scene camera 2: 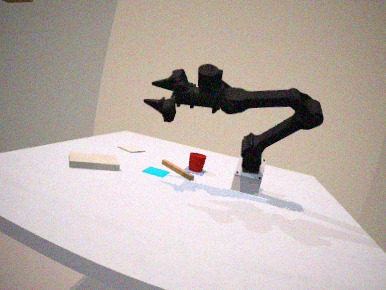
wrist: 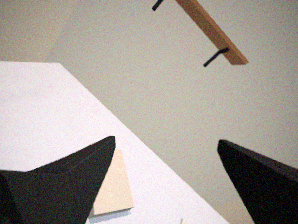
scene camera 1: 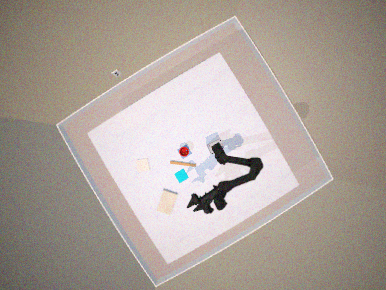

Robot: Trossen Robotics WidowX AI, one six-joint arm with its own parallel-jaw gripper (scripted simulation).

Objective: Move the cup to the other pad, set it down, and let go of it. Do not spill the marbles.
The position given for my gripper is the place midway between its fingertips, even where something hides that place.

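My gripper (scene camera 2: 147, 91) holds nothing, and it is open. In the wrist view, too, I can see my gripper (wrist: 166, 142).
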